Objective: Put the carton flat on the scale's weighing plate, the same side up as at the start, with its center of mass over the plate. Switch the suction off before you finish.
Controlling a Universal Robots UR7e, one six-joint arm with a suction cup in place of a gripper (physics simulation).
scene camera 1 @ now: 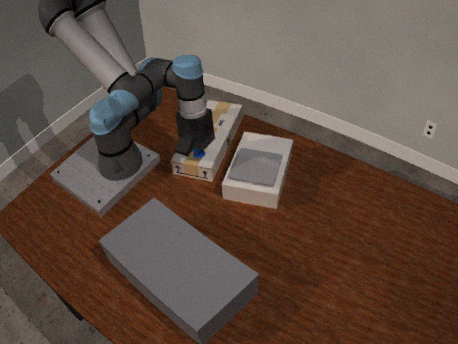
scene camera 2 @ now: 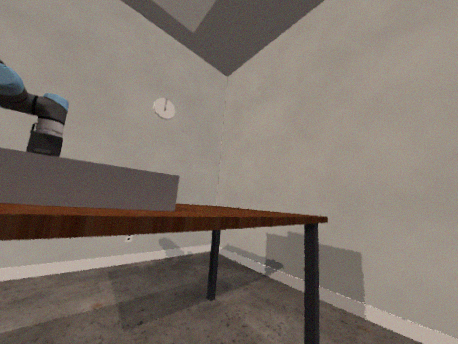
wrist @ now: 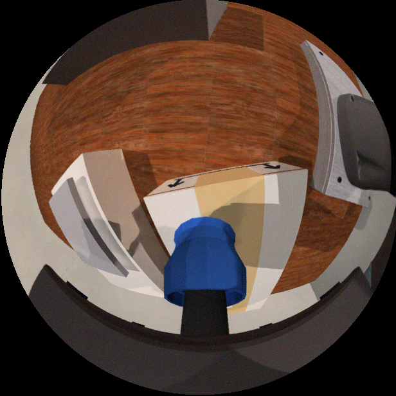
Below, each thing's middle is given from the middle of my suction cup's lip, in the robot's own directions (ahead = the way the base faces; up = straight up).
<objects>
The white carton (scene camera 1: 227,117) is 13 cm to the left of my suction cup, 6 cm below it and 5 cm behind it. From my suction cup the other things lie so: scale (scene camera 1: 257,173) 16 cm ahead, 8 cm to the left, 5 cm below; grey block (scene camera 1: 197,284) 35 cm to the right, 16 cm ahead, 4 cm below.
</objects>
